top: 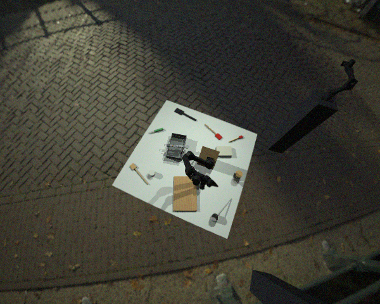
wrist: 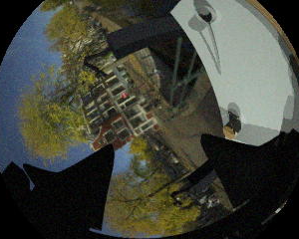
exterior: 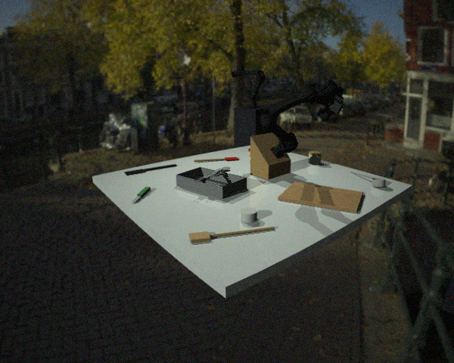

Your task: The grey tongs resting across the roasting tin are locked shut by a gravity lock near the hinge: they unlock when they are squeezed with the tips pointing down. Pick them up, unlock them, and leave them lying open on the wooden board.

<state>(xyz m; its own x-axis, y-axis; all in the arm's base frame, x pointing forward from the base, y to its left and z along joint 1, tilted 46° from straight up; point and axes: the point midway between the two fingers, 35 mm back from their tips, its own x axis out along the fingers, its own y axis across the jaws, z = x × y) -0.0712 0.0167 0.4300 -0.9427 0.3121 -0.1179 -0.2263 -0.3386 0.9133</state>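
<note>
The yellow mark lies 52 cm ahead of my gripper tip, 40 cm to the right of it and 33 cm below it. The rest, counted from my gripper tip: jar: 37 cm below, 28 cm to the right, 27 cm behind; then roasting tin: 48 cm ahead, 43 cm to the right, 37 cm below; then wooden board: 39 cm below, 24 cm ahead, 6 cm to the left.
</note>
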